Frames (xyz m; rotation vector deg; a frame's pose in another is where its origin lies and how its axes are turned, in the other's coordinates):
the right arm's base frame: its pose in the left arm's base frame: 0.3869 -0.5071 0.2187 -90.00 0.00 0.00
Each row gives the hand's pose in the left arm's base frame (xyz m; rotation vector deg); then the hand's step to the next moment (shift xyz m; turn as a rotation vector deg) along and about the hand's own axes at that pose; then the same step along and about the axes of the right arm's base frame.
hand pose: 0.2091 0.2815 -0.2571 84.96 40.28 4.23
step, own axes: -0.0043 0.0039 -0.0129 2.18 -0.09 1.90
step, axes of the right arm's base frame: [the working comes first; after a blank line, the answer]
step, axes of the left arm's base frame: -0.0081 0.0099 0.0061 2.61 -0.68 -1.05

-0.0081 -0.0061 0.0099 2.61 1.05 -0.68
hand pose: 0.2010 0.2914 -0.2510 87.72 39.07 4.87
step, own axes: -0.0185 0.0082 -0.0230 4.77 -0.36 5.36
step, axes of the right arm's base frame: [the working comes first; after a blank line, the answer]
step, axes of the left arm's base frame: -0.0226 0.0124 0.0166 6.19 -2.57 -2.58

-0.0226 -0.0166 0.0124 6.19 2.58 -2.57
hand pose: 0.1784 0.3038 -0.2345 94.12 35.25 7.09
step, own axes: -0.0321 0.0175 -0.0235 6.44 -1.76 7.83
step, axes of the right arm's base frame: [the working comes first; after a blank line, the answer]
step, axes of the left arm's base frame: -0.0316 0.0055 0.0293 8.21 -3.94 -4.79

-0.0316 -0.0293 0.0055 8.21 4.79 -3.94
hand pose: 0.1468 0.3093 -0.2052 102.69 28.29 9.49
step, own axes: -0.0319 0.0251 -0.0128 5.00 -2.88 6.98
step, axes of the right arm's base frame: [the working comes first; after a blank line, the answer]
step, axes of the left arm's base frame: -0.0272 -0.0068 0.0320 6.33 -3.56 -5.41

-0.0272 -0.0320 -0.0068 6.33 5.41 -3.56
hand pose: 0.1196 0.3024 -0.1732 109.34 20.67 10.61
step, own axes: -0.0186 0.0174 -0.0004 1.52 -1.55 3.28
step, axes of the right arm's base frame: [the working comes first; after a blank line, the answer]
step, axes of the left arm's base frame: -0.0148 -0.0115 0.0172 2.16 -1.89 -2.69

-0.0148 -0.0172 -0.0115 2.16 2.69 -1.89
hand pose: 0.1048 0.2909 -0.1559 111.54 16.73 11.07
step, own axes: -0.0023 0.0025 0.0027 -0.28 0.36 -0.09
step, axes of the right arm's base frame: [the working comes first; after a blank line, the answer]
step, axes of the left arm's base frame: -0.0012 -0.0040 0.0013 -0.25 -0.13 0.37

-0.0012 -0.0013 -0.0040 -0.25 -0.37 -0.13
